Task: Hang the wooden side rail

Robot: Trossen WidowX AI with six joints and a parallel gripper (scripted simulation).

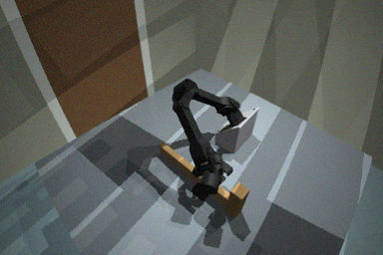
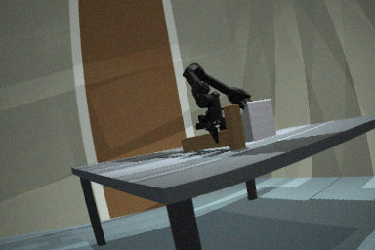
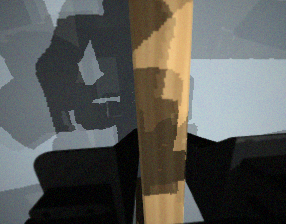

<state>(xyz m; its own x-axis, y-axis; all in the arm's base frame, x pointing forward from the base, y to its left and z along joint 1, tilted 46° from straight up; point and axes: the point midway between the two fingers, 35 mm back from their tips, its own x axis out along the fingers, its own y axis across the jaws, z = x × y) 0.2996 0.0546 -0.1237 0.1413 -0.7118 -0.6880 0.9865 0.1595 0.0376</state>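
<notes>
My gripper tip is 12 cm to the right of the headboard post, 5 cm below it and 1 cm past it.
</notes>
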